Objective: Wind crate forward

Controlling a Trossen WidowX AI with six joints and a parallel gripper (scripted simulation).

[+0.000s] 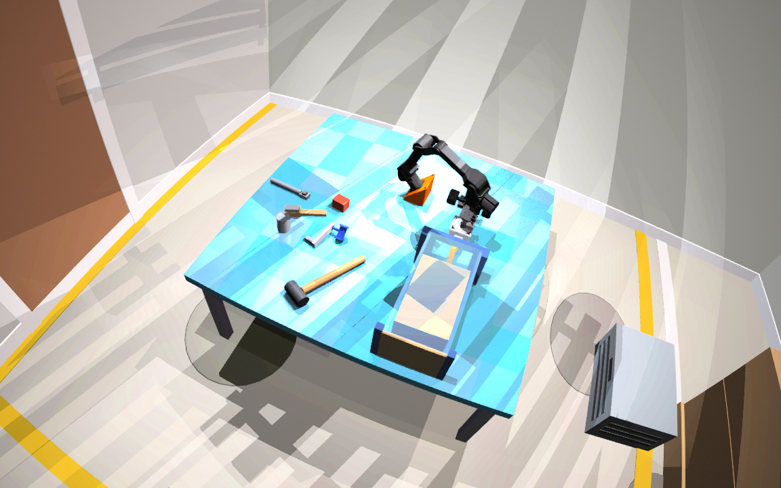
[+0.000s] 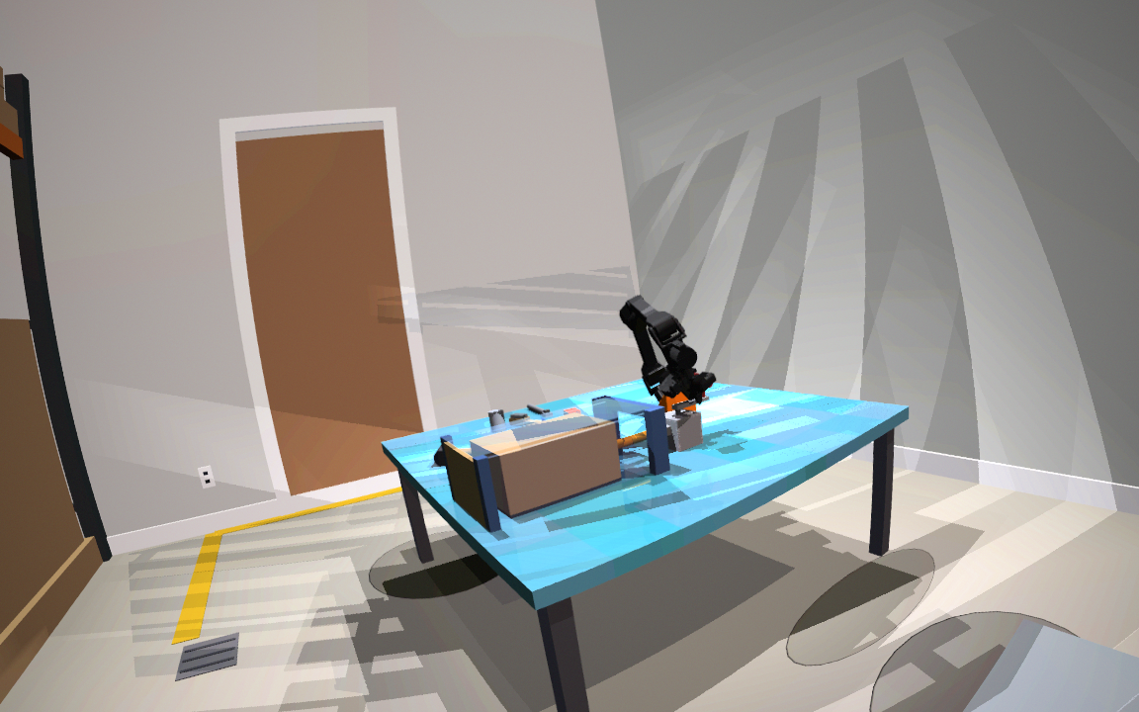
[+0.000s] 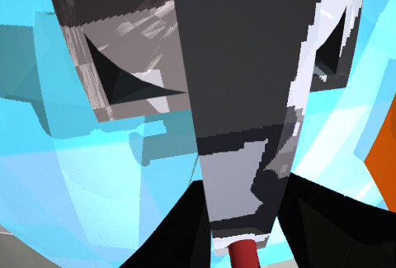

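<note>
Now: gripper tip 5 cm below the red knob and 3 cm past it. Round my gripper tip: clear-panelled cubby 48 cm ahead, 2 cm to the right, 1 cm above; grey winch 7 cm below, 6 cm ahead, 1 cm to the right; winch handle 2 cm above, 1 cm ahead.
</note>
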